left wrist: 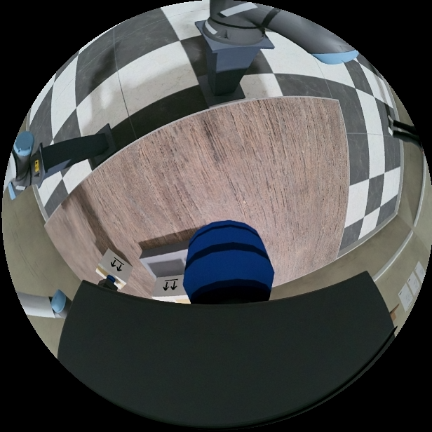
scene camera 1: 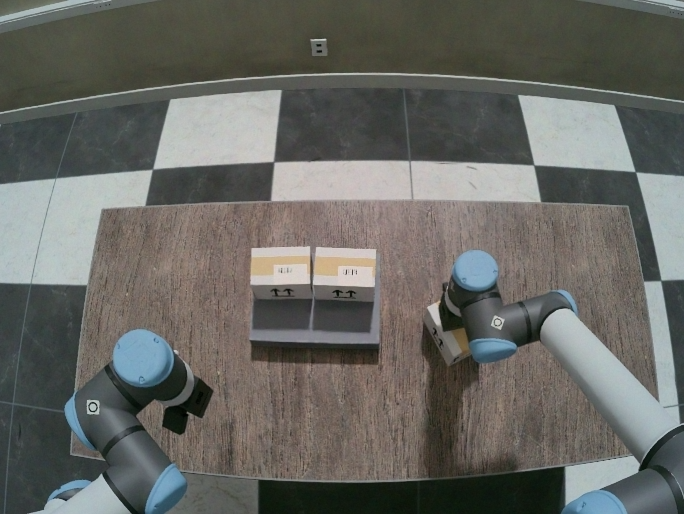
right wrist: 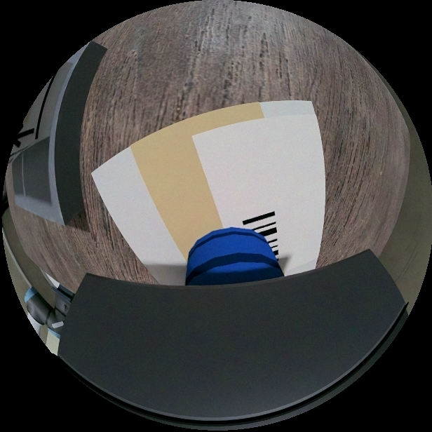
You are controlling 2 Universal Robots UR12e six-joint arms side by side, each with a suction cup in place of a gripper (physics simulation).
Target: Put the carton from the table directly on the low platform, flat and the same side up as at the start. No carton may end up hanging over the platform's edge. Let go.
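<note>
The carton (scene camera 1: 454, 347) (left wrist: 115, 264) (right wrist: 260, 165), white with a tan band and a barcode label, stands upright and flat on the table at the right of the scene camera view, turned at an angle. My right gripper (scene camera 1: 451, 317) (left wrist: 112, 278) (right wrist: 233, 255) has its blue cup at the carton's top, beside the barcode; the frames do not show whether suction holds. My left gripper (scene camera 1: 200, 397) (left wrist: 228, 250) is open, with nothing on its cup, above the table's front left. The low grey platform (scene camera 1: 315, 341) (left wrist: 161, 254) (right wrist: 72, 150) stands left of the carton.
Two similar cartons (scene camera 1: 280, 268) (scene camera 1: 345, 270) stand side by side on the back half of the platform, a narrow gap between them. The platform's front half is bare, with a seam across it. The wooden table (scene camera 1: 331, 425) has tiled floor around it.
</note>
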